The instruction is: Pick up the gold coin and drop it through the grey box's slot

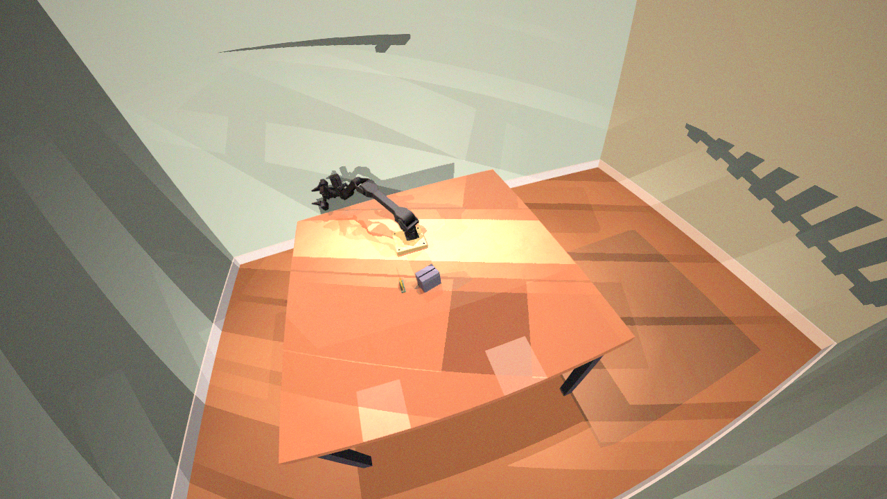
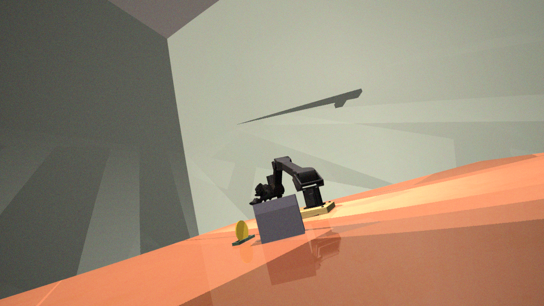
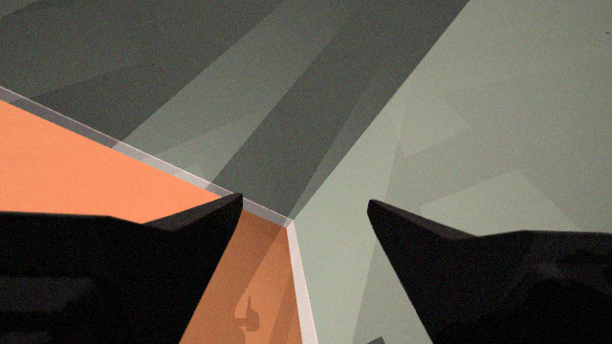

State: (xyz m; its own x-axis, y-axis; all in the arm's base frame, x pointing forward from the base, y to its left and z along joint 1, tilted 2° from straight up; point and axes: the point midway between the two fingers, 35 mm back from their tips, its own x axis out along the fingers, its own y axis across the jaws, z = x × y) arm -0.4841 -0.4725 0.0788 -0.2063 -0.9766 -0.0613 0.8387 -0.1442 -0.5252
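Right now my gripper tip is 780 mm short of the coin, 390 mm to the right of it and 90 mm above it.
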